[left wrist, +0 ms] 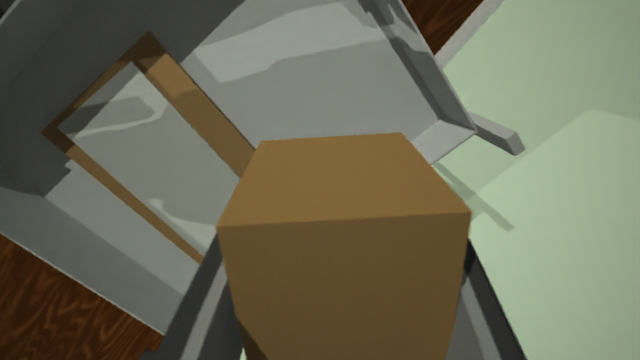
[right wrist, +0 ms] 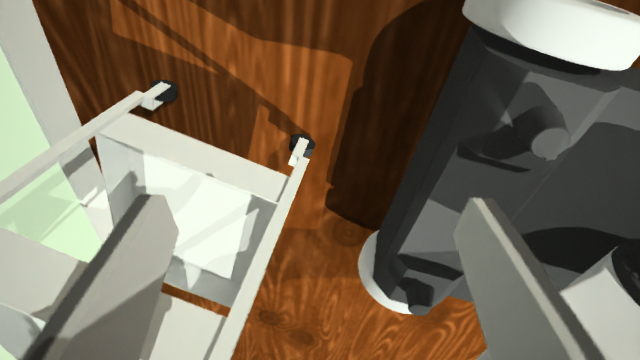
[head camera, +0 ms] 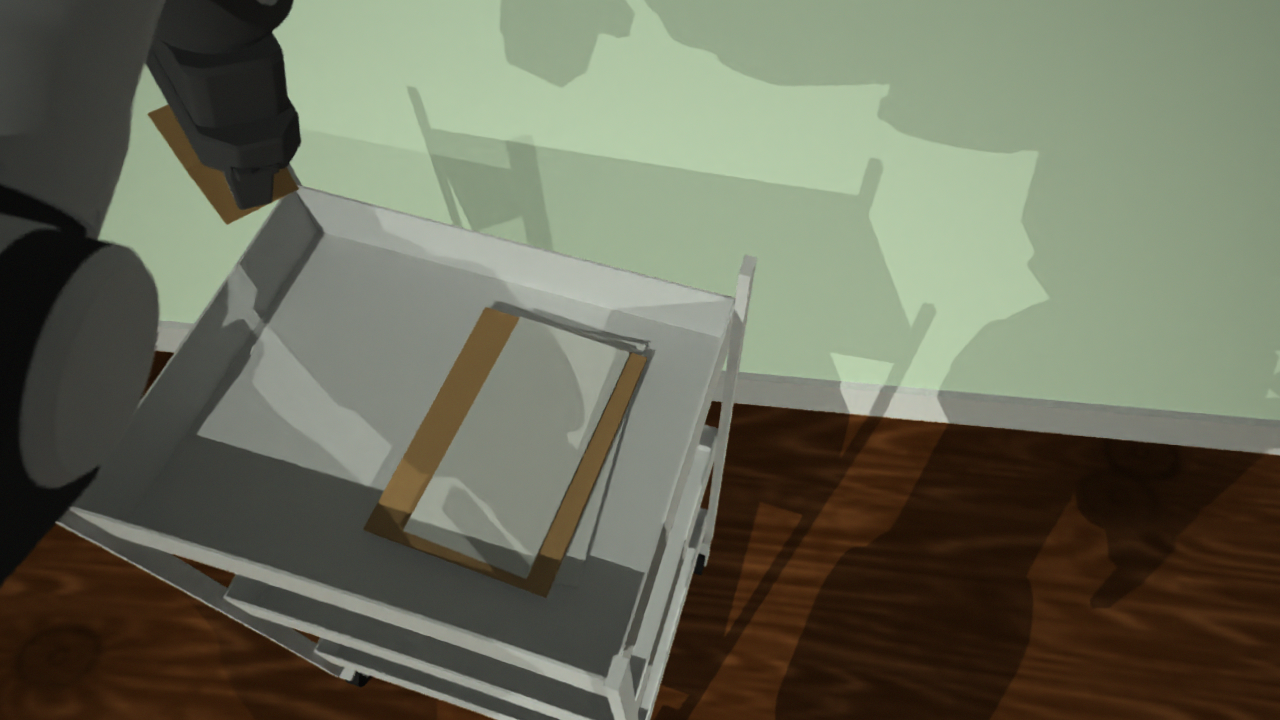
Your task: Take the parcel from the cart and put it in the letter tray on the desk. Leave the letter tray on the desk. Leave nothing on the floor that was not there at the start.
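Frame: origin at the robot's base, x ahead, y left, z up, level; metres.
Where they show: left gripper, fingertip midpoint: (left wrist: 341, 214) (head camera: 233, 166); right gripper, fingertip midpoint: (right wrist: 317, 215).
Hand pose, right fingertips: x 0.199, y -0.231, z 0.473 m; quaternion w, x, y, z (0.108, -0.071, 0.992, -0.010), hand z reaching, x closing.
Each offset is from my right fingertips to the top centre of the thing. Level surfaces: height alone.
My left gripper (head camera: 255, 189) (left wrist: 344, 245) is shut on the parcel @[0.313 m ahead, 0.575 m left, 0.498 m up] (head camera: 214, 188) (left wrist: 345, 180), a plain brown box. It holds the parcel raised by the far left corner of the white cart (head camera: 402, 241) (left wrist: 320, 85) (right wrist: 270, 235) in the head view; in the left wrist view the cart's top shelf lies below. My right gripper (right wrist: 317, 215) is open and empty, with the cart's side and wheels beyond its fingers. The desk and the letter tray cannot be made out.
A brown-edged rectangular object @[0.261 m ahead, 0.410 m left, 0.204 m up] (head camera: 496, 447) (left wrist: 165, 130) with a pale middle lies on the cart's top shelf. The green wall (head camera: 787, 223) stands behind the cart. The robot's dark base (right wrist: 450, 200) stands at the right in the right wrist view, on the wooden floor @[0.472 m down] (right wrist: 320, 260).
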